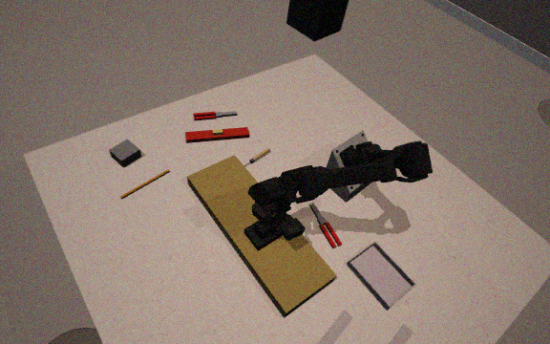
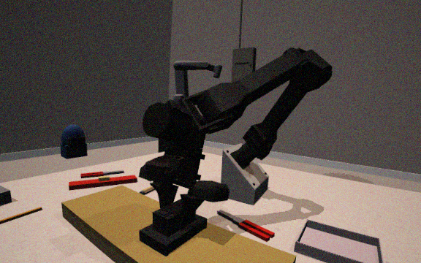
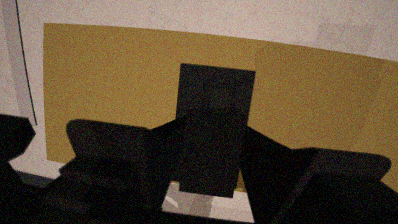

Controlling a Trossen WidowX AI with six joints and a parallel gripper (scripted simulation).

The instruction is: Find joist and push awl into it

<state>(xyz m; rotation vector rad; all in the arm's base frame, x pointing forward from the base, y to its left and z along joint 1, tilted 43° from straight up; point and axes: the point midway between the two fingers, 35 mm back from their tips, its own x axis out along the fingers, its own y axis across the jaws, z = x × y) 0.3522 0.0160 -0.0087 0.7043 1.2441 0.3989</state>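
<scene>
My gripper tip is now 300 mm to the right of the grey tray, 180 mm past it and 50 mm above it. Round my gripper tip: stud finder 20 mm above, 10 mm ahead; then pencil 390 mm to the right, 170 mm ahead, 60 mm below; then awl 260 mm to the right, 180 mm behind, 60 mm below.
</scene>
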